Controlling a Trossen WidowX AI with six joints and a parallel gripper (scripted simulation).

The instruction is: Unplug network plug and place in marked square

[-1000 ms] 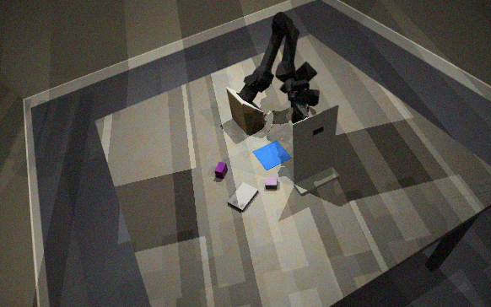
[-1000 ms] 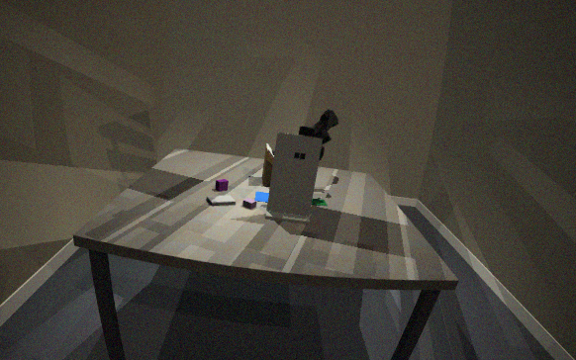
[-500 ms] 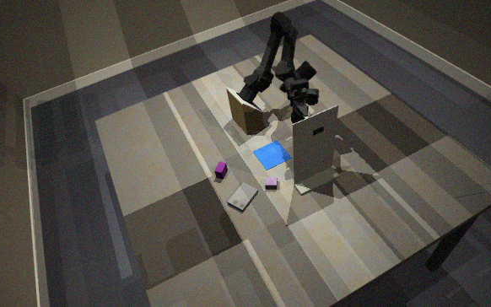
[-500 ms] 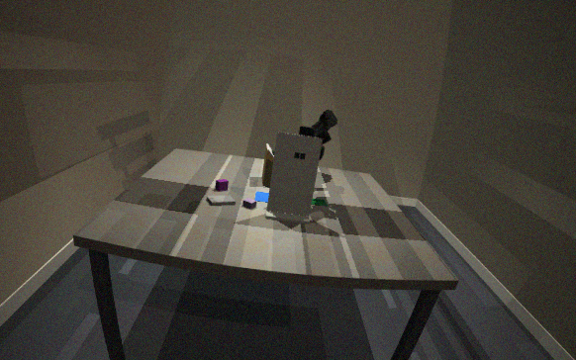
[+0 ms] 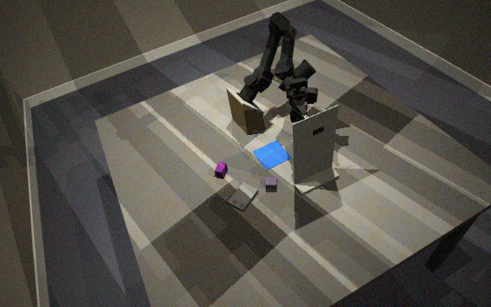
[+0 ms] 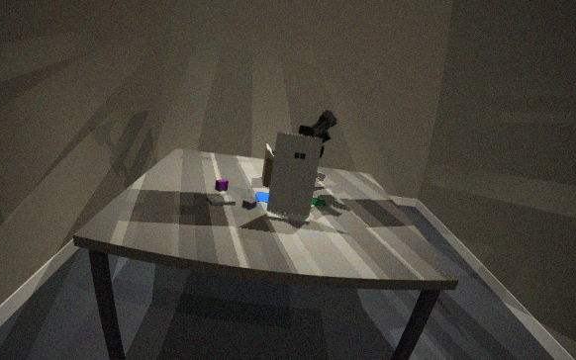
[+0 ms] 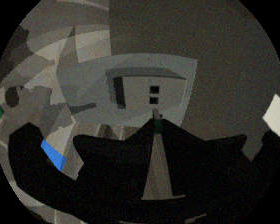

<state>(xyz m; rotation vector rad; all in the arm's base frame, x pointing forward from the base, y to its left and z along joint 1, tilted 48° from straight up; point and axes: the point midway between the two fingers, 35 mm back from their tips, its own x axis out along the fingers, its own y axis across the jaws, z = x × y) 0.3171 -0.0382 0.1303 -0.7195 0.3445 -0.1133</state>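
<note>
Now: gripper tip 250 mm above the blue marked square, 110 mm past it and 90 mm to the left of it. From my gripper tip the other things lie so: green flat piece: 250 mm below, 120 mm to the left, 120 mm behind; network plug: right at my gripper tip; grey upright panel: 100 mm below, 90 mm ahead, 10 mm to the right.
</note>
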